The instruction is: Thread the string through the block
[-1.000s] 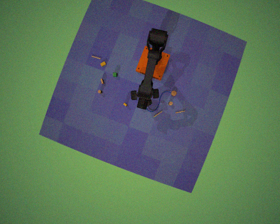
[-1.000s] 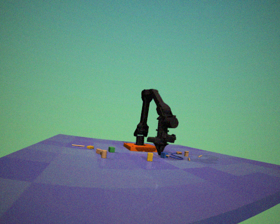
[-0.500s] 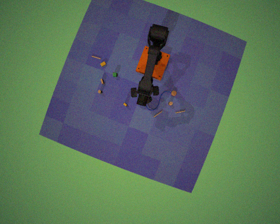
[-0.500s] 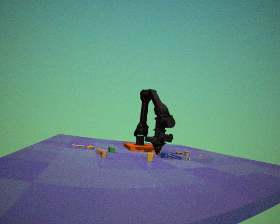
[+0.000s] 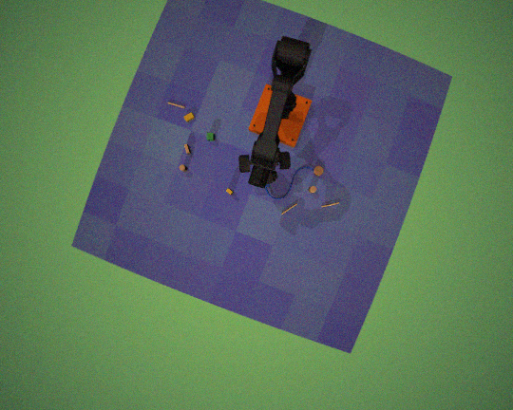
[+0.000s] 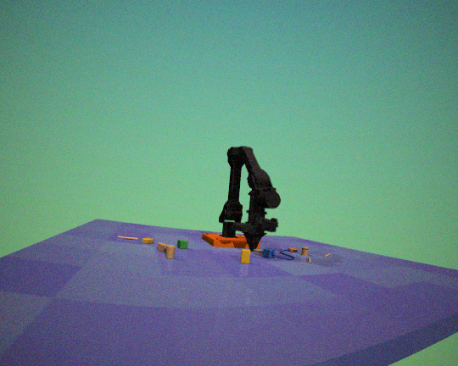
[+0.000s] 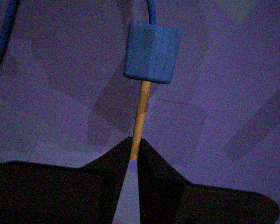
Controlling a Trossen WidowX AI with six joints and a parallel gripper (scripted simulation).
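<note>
My gripper tip is now 70 mm short of the blue block, 20 mm to the right of it and 10 mm below it. Round my gripper tip: thin wooden stick (40 mm ahead, 10 mm to the left, 10 mm above); then wooden cylinder (50 mm ahead, 210 mm to the left, 10 mm above); then round wooden button (30 mm behind, 220 mm to the left).
</note>
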